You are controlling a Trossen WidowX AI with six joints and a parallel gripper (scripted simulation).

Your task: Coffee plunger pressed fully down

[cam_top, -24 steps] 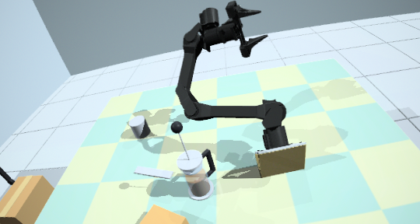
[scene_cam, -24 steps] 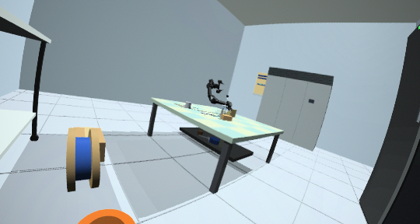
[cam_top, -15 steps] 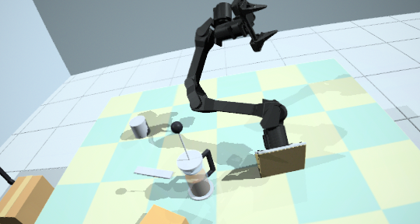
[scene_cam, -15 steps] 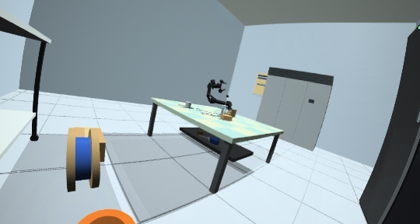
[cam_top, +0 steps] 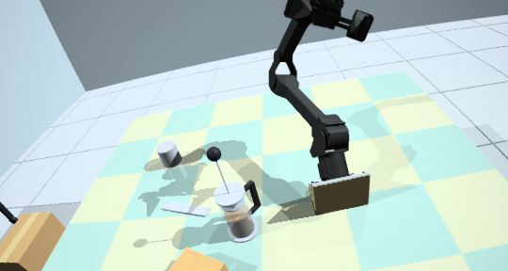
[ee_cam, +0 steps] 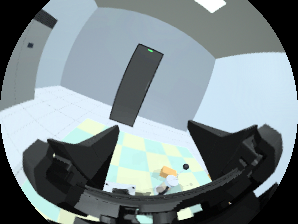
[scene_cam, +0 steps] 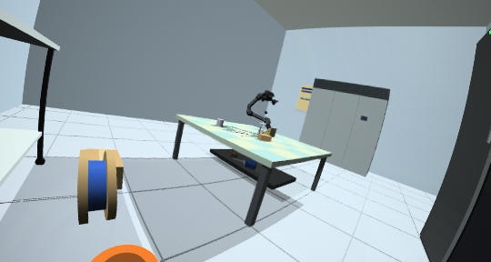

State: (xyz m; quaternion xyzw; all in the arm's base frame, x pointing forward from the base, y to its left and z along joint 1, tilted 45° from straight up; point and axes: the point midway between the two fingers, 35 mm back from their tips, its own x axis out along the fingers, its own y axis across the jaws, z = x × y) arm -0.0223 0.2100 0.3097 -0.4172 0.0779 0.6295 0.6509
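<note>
Now: gripper tip 27 cm short of the coffee press, 6 cm to the right of it and 32 cm above it. Also, from my gripper tip: orange box (38 cm ahead, 19 cm to the left, 42 cm below).
</note>
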